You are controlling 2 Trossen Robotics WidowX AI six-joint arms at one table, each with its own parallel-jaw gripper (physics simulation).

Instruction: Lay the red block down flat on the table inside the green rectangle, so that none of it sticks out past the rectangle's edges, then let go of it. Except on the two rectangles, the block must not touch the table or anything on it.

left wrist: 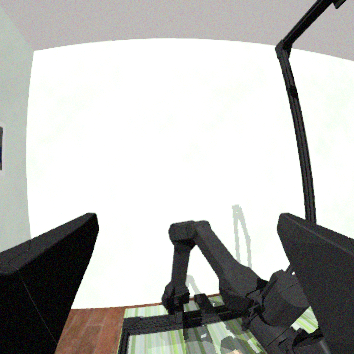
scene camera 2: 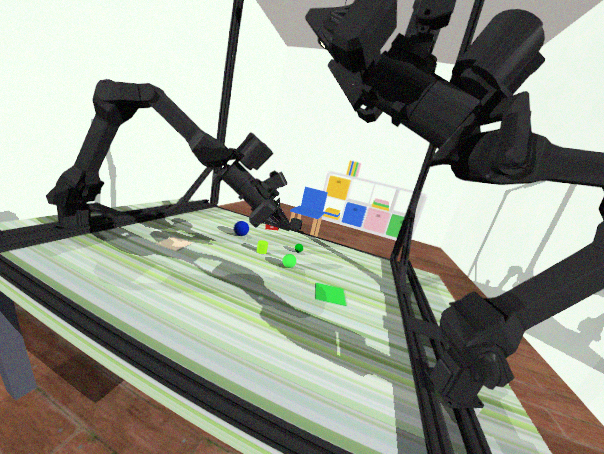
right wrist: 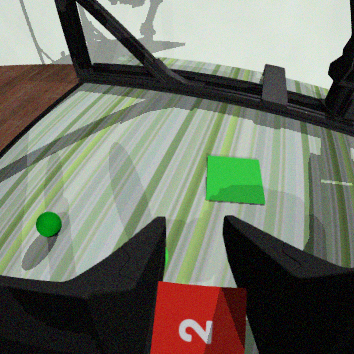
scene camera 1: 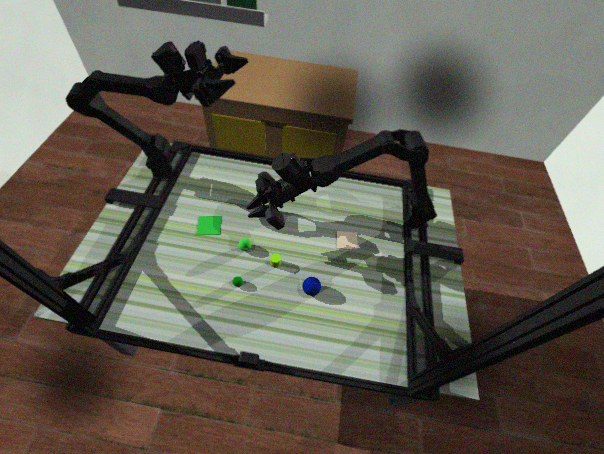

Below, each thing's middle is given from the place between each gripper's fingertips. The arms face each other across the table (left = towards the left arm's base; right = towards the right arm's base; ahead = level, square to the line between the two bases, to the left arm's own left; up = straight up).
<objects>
My right hand is 15 cm to the right of the green rectangle (right wrist: 236,179), 13 cm above it and 1 cm short of it. Also, from my right hand: red block (right wrist: 182,311) (4 cm to the right, 2 cm ahead).
Right now my left hand is 190 mm past the red block, 100 mm to the left of it and 320 mm above it. From my left hand the other things lie so: green rectangle: 190 mm behind, 90 mm to the left, 450 mm below.
</objects>
